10 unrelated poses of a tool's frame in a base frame.
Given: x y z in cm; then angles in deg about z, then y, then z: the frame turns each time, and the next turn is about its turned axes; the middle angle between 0 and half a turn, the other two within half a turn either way.
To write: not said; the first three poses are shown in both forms.
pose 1, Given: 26.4 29.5 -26.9 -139.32 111.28 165.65
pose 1, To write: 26.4 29.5 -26.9 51.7 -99.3 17.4
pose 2, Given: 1.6 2.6 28.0 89.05 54.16 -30.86
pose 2, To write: 1.6 2.6 28.0 -48.8 28.2 53.6
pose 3, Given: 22.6 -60.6 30.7 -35.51 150.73 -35.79
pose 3, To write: 22.6 -60.6 30.7 -0.4 154.5 -23.5
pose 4, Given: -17.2 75.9 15.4 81.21 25.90 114.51
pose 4, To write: -17.2 75.9 15.4 -10.7 -35.7 -160.4
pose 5, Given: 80.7 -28.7 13.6 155.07 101.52 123.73
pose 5, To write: 80.7 -28.7 13.6 29.2 -104.2 -57.5
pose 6, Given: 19.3 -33.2 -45.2 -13.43 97.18 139.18
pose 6, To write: 19.3 -33.2 -45.2 110.7 27.0 89.5
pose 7, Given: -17.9 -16.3 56.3 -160.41 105.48 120.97
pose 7, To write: -17.9 -16.3 56.3 67.8 -82.8 -27.5
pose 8, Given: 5.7 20.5 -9.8 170.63 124.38 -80.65
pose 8, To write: 5.7 20.5 -9.8 -107.7 -77.2 49.4
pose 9, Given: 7.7 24.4 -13.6 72.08 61.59 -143.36
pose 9, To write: 7.7 24.4 -13.6 -62.3 -19.9 -63.9
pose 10, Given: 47.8 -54.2 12.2 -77.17 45.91 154.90
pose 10, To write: 47.8 -54.2 12.2 44.4 -21.7 73.3
